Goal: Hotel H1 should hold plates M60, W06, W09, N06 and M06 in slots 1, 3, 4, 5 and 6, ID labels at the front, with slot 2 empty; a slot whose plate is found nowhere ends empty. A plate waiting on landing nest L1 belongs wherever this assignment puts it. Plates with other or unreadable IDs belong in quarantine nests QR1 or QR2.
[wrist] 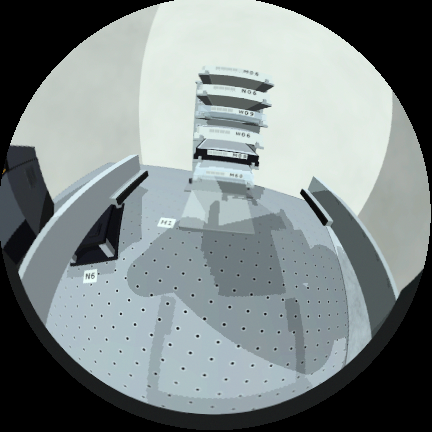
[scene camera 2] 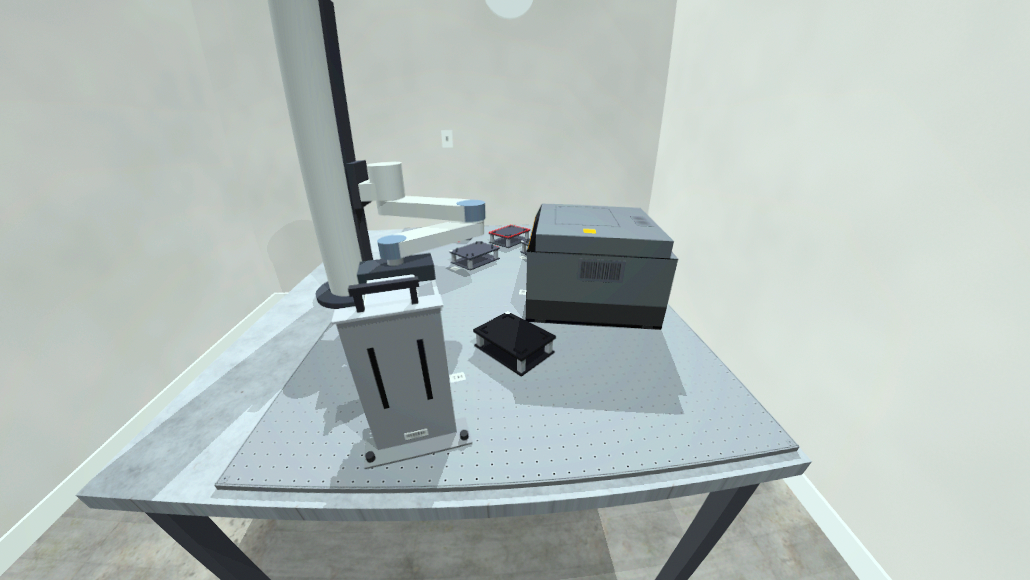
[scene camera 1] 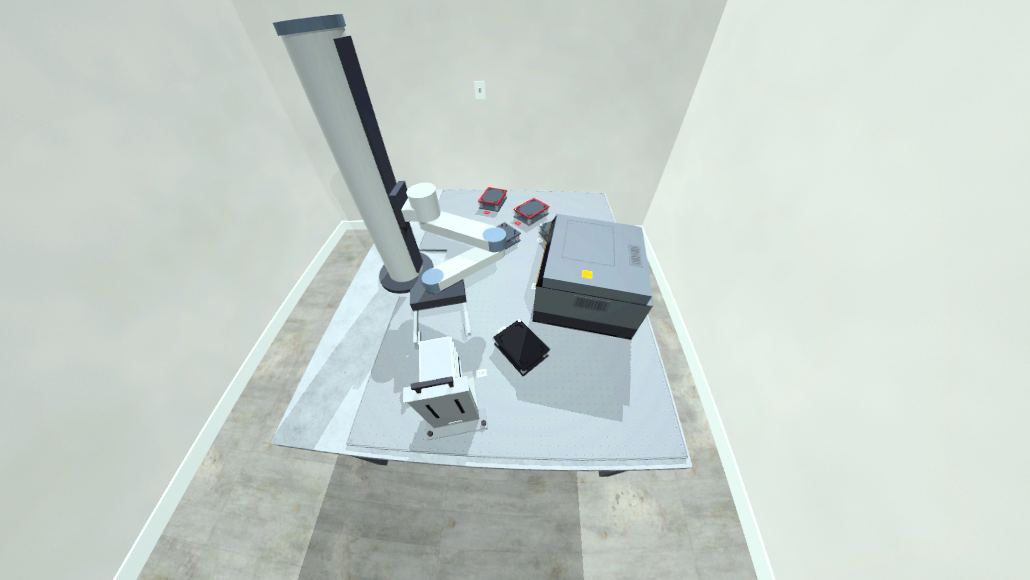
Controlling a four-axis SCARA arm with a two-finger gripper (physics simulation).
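Hotel H1 stands at the near left of the table. In the wrist view its labels face the camera. From bottom to top: M60 in slot 1, a black plate with a label too small to read surely in slot 2, W06 in 3, W09 in 4, N06 in 5, M06 in 6. My gripper is open and empty, in front of the hotel; hotel hides its fingers in scene camera 2. Red-rimmed nests stand at the back.
A black nest beside the N6 tag stands right of the hotel in the scene views. A grey machine stands behind it. A dark nest stands farther back. The column rises at the left.
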